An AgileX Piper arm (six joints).
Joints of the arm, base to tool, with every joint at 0 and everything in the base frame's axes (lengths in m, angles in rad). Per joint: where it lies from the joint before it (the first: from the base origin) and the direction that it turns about. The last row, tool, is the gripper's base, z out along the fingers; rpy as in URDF.
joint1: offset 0 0 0.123 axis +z
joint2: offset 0 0 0 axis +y
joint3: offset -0.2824 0 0.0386 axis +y
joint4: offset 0.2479 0 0.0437 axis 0.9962 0 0.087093
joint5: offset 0 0 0 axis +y
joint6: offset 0.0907 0 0.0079 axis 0.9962 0 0.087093
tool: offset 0 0 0 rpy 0 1.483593 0
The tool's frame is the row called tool.
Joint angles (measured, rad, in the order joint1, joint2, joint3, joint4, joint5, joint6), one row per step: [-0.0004 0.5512 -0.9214 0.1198 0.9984 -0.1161]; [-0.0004 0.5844 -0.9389 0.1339 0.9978 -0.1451]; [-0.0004 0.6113 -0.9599 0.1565 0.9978 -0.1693]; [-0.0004 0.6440 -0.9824 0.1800 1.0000 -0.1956]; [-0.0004 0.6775 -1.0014 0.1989 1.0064 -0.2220]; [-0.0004 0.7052 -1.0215 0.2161 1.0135 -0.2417]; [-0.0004 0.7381 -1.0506 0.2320 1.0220 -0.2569]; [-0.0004 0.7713 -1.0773 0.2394 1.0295 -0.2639]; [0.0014 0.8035 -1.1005 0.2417 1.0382 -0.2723]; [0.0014 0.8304 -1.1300 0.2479 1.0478 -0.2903]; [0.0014 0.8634 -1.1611 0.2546 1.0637 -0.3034]
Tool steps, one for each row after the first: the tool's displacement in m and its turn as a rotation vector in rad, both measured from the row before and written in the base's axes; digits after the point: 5 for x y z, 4 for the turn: [0.00738 0.00106 0.00277 -0.0119 0.0120 0.0210]; [0.00549 0.00171 0.00418 0.0000 0.0030 0.0222]; [0.00699 0.00179 0.00383 -0.0008 0.0087 0.0240]; [0.00745 0.00148 0.00216 -0.0051 0.0166 0.0230]; [0.00586 0.00137 0.00282 -0.0009 0.0111 0.0190]; [0.00679 0.00129 0.00464 0.0016 0.0092 0.0164]; [0.00732 0.00064 0.00361 0.0006 0.0124 0.0084]; [0.00735 0.00050 0.00229 -0.0053 0.0157 0.0094]; [0.00551 0.00059 0.00464 -0.0092 0.0029 0.0151]; [0.00698 0.00070 0.00367 -0.0054 0.0145 0.0140]
